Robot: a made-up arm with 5 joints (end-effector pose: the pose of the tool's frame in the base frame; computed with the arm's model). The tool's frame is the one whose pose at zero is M. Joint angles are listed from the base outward.
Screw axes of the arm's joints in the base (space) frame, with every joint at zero. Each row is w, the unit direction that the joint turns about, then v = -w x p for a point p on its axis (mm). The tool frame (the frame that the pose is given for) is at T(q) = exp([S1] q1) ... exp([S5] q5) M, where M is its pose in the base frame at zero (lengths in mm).
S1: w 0 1 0 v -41.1 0.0 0.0
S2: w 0 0 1 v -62.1 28.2 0.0
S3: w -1 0 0 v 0.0 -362.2 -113.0
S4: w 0 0 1 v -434.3 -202.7 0.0
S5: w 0 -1 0 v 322.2 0.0 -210.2
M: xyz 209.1 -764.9 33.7 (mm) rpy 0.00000 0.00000 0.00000 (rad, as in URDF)
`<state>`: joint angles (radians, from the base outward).
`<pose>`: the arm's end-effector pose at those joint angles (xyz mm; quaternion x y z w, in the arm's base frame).
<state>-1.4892 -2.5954 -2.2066 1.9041 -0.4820</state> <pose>-254.1 -694.5 -267.5 -0.1824 -0.8131 -0.5517 0.0361</pose>
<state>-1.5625 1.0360 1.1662 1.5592 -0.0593</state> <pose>-495.1 173.9 720.0 -0.9491 -0.0497 0.1681 0.2618</pose>
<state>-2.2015 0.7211 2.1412 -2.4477 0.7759</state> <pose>-482.7 -268.0 -354.6 -0.2474 0.3826 0.2679 0.8489</pose>
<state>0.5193 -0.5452 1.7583 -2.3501 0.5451</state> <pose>41.1 -255.9 675.5 -0.7325 -0.6054 -0.3032 0.0705</pose>
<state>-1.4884 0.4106 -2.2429 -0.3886 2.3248</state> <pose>343.1 307.1 160.2 0.7602 -0.5256 -0.3326 0.1877</pose>
